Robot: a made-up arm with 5 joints.
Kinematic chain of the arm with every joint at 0, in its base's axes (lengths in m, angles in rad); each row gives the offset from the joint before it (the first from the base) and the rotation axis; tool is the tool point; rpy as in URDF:
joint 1: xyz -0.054 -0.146 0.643 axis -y
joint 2: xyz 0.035 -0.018 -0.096 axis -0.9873 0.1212 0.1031
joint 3: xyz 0.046 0.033 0 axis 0.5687 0.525 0.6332
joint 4: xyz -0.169 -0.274 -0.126 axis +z
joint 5: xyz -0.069 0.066 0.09 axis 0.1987 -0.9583 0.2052
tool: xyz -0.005 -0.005 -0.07 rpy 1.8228 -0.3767 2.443
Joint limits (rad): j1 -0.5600..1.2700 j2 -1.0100..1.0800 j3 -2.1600..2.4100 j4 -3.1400..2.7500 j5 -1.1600..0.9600
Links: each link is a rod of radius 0.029 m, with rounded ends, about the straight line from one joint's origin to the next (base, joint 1, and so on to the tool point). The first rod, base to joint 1, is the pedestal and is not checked.
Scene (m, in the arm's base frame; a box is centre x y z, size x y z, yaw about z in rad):
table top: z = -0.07
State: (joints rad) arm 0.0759 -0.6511 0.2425 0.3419 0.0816
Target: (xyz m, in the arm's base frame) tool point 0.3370 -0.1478 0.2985
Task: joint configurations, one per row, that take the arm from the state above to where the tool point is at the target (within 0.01 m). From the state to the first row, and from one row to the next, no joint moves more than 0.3 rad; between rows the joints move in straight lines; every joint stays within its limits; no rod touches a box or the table.
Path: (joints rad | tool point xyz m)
1: 0.2537 -0.7408 0.4582 0.5659 -0.1100 | -0.0822 -0.2704 0.2430
2: 0.4315 -0.8306 0.6739 0.7900 -0.3015 | 0.0476 -0.2581 0.2090
3: 0.6092 -0.9203 0.8895 1.0140 -0.4931 | 0.1980 -0.2180 0.2234
4: 0.7870 -1.0100 1.1052 1.2381 -0.6846 | 0.3370 -0.1478 0.2985

